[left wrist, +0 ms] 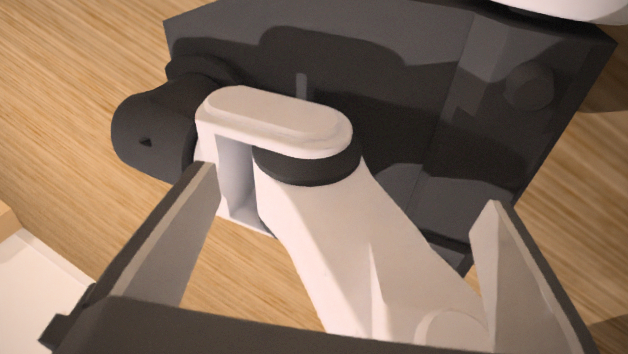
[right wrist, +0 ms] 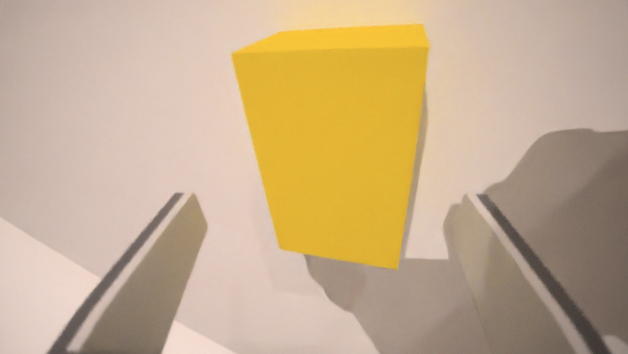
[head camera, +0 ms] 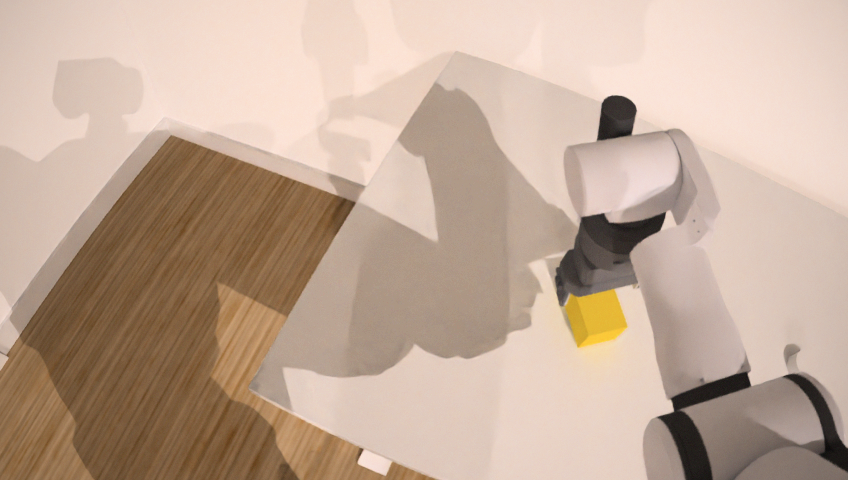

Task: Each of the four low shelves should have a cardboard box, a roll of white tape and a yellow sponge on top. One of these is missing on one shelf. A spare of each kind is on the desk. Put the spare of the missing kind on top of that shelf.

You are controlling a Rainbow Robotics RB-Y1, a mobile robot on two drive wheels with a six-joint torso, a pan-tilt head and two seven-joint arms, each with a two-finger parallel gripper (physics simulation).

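Places are measured from the robot's base along level axes (x ahead, y left, z up), in millimetres.
Pixels of known places: left gripper, between the fingertips: (left wrist: 347, 199); right gripper, between the fingertips: (right wrist: 326, 211) (head camera: 598, 291).
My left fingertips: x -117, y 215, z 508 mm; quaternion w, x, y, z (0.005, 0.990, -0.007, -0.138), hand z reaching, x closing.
Observation:
For each thing: its middle in the pictures, then the offset to it from my left fingertips. "spot": a spot on its surface instead. Level surfaces: height alone.
- yellow sponge, middle of its body: (right wrist: 341, 153) (head camera: 592, 305) dz +236, dx +656, dy -496 mm
- pale desk, height of its surface: dz +214 mm
- Wooden floor, height of its surface: dz -507 mm
- white body part, a spot on its surface: (left wrist: 320, 225) spot: dz -114, dx -45, dy -163 mm
The yellow sponge (head camera: 596, 318) (right wrist: 335, 150) stands as a block on the pale desk (head camera: 535, 410) (right wrist: 110, 100). My right gripper (head camera: 598, 296) (right wrist: 326, 211) is open and empty, over the sponge's upper end in the head view. In the right wrist view the near part of the sponge shows between the two spread fingertips, apart from both. The arm hides part of this gripper in the head view. My left gripper (left wrist: 347, 199) is open and empty, away from the desk, above the robot's own base. The box, the tape and the low shelves cannot be made out.
Pale walls (head camera: 226, 59) stand behind the desk. Wooden floor (head camera: 178, 237) (left wrist: 60, 115) lies left of the desk in the head view. The robot's dark base (left wrist: 390, 115) and white body part (left wrist: 320, 225) lie below the left fingers. A pale flat surface (left wrist: 35, 295) shows at lower left.

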